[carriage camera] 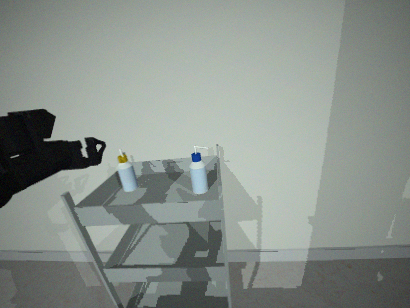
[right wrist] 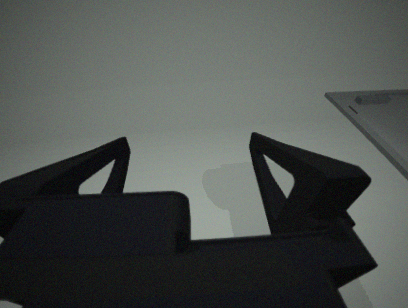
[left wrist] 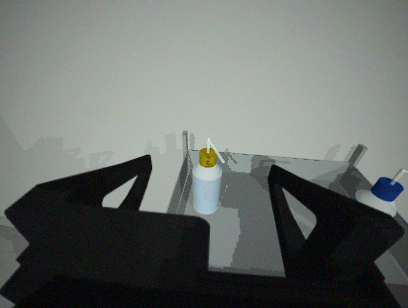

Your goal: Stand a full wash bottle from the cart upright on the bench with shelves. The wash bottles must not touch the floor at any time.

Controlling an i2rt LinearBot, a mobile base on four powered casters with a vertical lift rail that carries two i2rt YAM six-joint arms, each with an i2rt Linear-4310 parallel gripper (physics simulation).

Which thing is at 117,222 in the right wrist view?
My right gripper.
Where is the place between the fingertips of my left gripper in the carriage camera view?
At 88,145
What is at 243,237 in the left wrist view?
A grey three-shelf cart.
